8 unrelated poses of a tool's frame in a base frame.
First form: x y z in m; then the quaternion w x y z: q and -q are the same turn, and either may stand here.
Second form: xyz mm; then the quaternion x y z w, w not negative. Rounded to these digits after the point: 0 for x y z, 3 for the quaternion.
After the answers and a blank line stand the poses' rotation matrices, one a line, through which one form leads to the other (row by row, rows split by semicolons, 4 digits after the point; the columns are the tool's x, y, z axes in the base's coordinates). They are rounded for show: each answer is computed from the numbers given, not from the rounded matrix.
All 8 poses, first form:
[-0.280 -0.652 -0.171 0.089 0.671 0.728 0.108]
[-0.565 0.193 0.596 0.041 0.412 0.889 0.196]
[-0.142 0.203 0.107 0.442 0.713 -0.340 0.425]
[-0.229 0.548 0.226 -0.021 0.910 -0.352 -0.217]
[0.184 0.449 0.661 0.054 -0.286 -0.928 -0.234]
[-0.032 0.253 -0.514 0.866 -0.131 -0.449 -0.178]
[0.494 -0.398 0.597 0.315 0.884 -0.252 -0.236]
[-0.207 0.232 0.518 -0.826 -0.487 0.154 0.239]
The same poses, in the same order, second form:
[-280 -652 -171 0.671 0.728 0.108 0.089]
[-565 193 596 0.412 0.889 0.196 0.041]
[-142 203 107 0.713 -0.340 0.425 0.442]
[-229 548 226 -0.910 0.352 0.217 0.021]
[184 449 661 -0.286 -0.928 -0.234 0.054]
[-32 253 -514 -0.131 -0.449 -0.178 0.866]
[494 -398 597 0.884 -0.252 -0.236 0.315]
[-207 232 518 0.487 -0.154 -0.239 0.826]

-0.0835 0.9579 0.2746; 0.9964 0.0760 0.0378; 0.0154 0.2767 -0.9608
-0.6572 0.7163 0.2344; 0.7485 0.5837 0.3147; 0.0886 0.3822 -0.9198
0.4075 -0.8606 0.3055; -0.1091 -0.3780 -0.9193; 0.9066 0.3413 -0.2480
0.6579 -0.6501 -0.3803; -0.6318 -0.7512 0.1911; -0.4099 0.1146 -0.9049
-0.8307 0.5557 0.0336; 0.5052 0.7271 0.4649; 0.2339 0.4032 -0.8847
0.5336 0.4258 -0.7307; -0.1906 0.9023 0.3866; 0.8240 -0.0670 0.5627
0.7616 -0.2969 -0.5761; -0.5943 -0.6745 -0.4380; -0.2585 0.6759 -0.6901
0.8384 0.2448 -0.4871; -0.5447 0.4116 -0.7307; 0.0216 0.8779 0.4784

